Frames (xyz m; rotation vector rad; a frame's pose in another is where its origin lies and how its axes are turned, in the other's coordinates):
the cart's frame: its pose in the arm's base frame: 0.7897 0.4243 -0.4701 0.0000 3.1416 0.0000
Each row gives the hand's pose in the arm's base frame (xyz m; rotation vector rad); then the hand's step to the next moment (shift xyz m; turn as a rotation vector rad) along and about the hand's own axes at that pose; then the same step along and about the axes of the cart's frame.
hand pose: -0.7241 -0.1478 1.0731 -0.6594 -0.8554 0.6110
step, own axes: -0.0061 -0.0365 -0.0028 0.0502 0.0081 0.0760
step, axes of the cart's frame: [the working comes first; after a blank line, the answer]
step, axes of the arm's base frame: 0.0071 -0.0287 0.0225 -0.0389 0.0618 0.0550

-0.0071 -0.0287 -0.0225 0.0389 0.0618 -0.0550
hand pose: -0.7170 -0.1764 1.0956 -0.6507 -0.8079 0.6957
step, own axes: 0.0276 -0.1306 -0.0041 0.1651 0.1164 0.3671
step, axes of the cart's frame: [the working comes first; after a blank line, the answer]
step, axes of the arm's base frame: 0.0561 -0.0587 0.1060 -0.2499 0.2864 0.1763

-0.0561 -0.0587 -0.1060 0.2499 0.2864 -0.1763
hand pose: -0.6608 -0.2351 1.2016 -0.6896 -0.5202 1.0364
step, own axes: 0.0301 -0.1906 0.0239 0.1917 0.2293 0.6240
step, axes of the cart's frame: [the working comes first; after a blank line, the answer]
step, axes of the arm's base frame: 0.1100 -0.0304 0.1574 -0.4812 0.4171 0.2705

-0.1100 -0.0304 -0.1574 0.4812 0.4171 -0.2705
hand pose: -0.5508 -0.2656 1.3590 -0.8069 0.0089 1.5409
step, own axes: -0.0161 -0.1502 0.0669 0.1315 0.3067 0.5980
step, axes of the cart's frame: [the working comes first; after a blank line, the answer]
step, axes of the arm's base frame: 0.0985 0.0421 0.1258 -0.5417 0.3397 0.2453

-0.0985 0.0421 -0.1258 0.5417 0.3397 -0.2453
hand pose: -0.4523 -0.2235 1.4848 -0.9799 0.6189 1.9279
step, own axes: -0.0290 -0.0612 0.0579 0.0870 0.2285 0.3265
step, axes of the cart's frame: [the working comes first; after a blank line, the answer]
step, axes of the arm's base frame: 0.0392 0.0590 0.0540 -0.3533 0.1618 0.1241

-0.0392 0.0590 -0.0540 0.3533 0.1618 -0.1241
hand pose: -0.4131 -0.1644 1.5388 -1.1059 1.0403 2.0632
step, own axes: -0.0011 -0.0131 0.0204 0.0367 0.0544 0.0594
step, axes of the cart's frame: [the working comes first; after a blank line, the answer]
step, axes of the arm's base frame: 0.0021 0.0239 0.0034 -0.0844 0.0251 0.0093

-0.0021 0.0239 -0.0034 0.0844 0.0251 -0.0093
